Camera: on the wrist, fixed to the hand. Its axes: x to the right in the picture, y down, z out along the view.
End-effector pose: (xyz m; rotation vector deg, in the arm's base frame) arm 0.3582 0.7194 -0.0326 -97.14 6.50 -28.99
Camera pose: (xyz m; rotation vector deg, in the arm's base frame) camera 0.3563 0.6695 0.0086 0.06 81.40 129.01
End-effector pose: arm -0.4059 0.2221 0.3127 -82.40 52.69 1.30
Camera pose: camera -0.3984 0.1602 0.3298 68.47 69.07 135.03
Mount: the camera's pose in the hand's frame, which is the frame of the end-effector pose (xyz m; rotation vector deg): 0.0268 -0.0301 -0.0506 -3.71 52.49 -171.39
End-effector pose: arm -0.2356 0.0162 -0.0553 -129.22 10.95 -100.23
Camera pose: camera -0.2795 0.0305 -0.0100 -14.04 91.45 48.19
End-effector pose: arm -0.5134 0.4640 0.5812 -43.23 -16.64 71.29
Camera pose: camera -0.4528 0.4671 0.5589 -7.62 -16.78 -107.84
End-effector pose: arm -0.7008 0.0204 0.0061 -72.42 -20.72 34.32
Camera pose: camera -0.6443 -0.0082 0.0191 8.93 -51.63 -134.88
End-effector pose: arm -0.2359 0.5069 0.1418 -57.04 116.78 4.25
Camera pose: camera -0.2580 0.4503 0.1639 126.76 40.02 79.91
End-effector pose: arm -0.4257 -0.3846 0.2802 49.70 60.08 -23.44
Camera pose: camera -0.4627 -0.3607 0.2328 63.39 -92.34 90.81
